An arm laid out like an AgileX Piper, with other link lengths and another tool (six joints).
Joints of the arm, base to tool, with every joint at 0 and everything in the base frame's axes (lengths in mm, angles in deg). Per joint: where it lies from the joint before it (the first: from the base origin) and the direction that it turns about. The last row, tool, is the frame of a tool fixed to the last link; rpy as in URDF.
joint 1: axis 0 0 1 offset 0 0 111.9
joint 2: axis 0 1 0 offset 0 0 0
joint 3: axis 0 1 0 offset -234.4 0 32.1
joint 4: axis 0.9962 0 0.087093 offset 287.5 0 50.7
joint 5: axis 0 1 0 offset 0 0 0
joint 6: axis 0.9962 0 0.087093 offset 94.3 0 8.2
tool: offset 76.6 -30 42.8 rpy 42.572 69.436 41.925
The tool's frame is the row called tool.
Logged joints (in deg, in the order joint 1, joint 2, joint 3, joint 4, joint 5, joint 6), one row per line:
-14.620 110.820 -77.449 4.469 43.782 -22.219
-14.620 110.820 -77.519 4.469 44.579 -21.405
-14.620 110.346 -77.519 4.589 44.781 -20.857
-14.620 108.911 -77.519 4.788 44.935 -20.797
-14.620 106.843 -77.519 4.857 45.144 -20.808
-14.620 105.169 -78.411 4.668 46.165 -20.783
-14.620 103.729 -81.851 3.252 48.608 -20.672
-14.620 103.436 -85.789 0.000 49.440 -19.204
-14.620 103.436 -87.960 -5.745 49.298 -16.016
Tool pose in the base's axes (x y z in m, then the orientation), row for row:
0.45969 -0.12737 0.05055 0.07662 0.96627 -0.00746 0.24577
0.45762 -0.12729 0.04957 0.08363 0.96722 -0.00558 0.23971
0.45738 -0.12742 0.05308 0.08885 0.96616 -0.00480 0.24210
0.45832 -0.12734 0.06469 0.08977 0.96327 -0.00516 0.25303
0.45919 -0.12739 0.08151 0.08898 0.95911 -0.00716 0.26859
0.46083 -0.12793 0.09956 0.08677 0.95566 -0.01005 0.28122
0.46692 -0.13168 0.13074 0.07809 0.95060 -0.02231 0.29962
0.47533 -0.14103 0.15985 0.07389 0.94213 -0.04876 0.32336
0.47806 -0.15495 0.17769 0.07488 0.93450 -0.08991 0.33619
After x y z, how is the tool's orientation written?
As a quaternion, x y z w.
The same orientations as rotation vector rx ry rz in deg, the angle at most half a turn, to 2 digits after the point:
11.98 151.07 -1.17
13.12 151.69 -0.88
13.92 151.34 -0.75
13.98 150.03 -0.80
13.75 148.20 -1.11
13.32 146.72 -1.54
11.88 144.60 -3.39
11.11 141.64 -7.33
11.19 139.62 -13.43

